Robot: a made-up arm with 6 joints.
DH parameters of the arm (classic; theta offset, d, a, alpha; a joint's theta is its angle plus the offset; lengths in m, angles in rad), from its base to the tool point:
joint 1: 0 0.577 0 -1.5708
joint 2: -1.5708 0 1.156 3.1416
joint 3: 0 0 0 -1.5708
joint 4: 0 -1.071 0 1.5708
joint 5: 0 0.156 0 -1.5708
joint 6: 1.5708 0 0 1.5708
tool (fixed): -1.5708 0 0 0
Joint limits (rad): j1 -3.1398..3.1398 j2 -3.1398..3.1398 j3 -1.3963..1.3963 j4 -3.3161..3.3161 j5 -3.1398..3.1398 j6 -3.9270..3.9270
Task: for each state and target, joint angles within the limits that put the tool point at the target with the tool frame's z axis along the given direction. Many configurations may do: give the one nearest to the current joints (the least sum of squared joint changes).
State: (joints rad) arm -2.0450 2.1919 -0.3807 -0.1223 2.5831 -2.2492
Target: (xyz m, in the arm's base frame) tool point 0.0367 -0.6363 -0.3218 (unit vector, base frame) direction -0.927 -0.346 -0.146
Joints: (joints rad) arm -1.2748 1.5456 -0.5110 -0.2661 2.8803 -1.9718
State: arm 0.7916 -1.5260 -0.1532 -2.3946 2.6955 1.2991
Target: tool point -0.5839 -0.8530 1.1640 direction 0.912 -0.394 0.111
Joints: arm 1.1186 -2.0029 -0.4268 -2.9281 2.7304 1.8517
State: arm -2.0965 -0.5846 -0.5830 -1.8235 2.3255 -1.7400
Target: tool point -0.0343 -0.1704 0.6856 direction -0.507 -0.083 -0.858
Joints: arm -1.6088 -0.1077 -1.2592 -1.3916 2.0698 -2.7929
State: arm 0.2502 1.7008 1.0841 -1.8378 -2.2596 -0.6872
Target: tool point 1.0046 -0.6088 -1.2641 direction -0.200 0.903 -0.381
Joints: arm -0.5451 2.3601 1.2734 -1.5727 -3.0822 -0.8392
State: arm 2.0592 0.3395 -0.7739 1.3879 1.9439 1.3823
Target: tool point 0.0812 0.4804 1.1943 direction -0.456 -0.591 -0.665
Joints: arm 1.5693 -0.4614 -0.9830 1.0286 1.8890 1.3784
